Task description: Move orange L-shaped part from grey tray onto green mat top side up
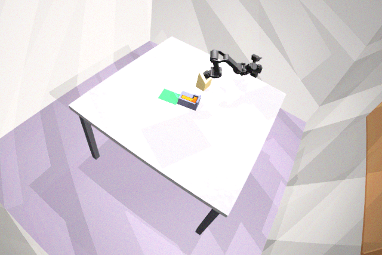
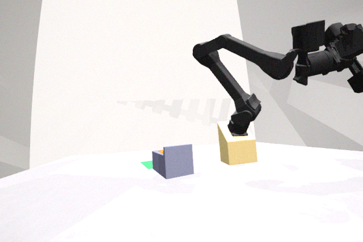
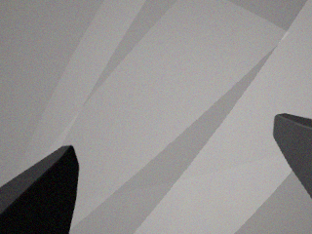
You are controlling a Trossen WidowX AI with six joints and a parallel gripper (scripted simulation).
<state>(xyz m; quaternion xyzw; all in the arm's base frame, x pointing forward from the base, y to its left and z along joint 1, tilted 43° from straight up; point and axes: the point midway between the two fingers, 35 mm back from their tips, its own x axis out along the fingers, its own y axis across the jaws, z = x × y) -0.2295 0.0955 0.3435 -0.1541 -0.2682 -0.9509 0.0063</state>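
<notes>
Right now the orange L-shaped part is 53 cm ahead of my gripper tip, 26 cm to the right of it and 25 cm below it. From my gripper tip the other things lie so: green mat (58 cm ahead, 42 cm to the right, 32 cm below).
</notes>
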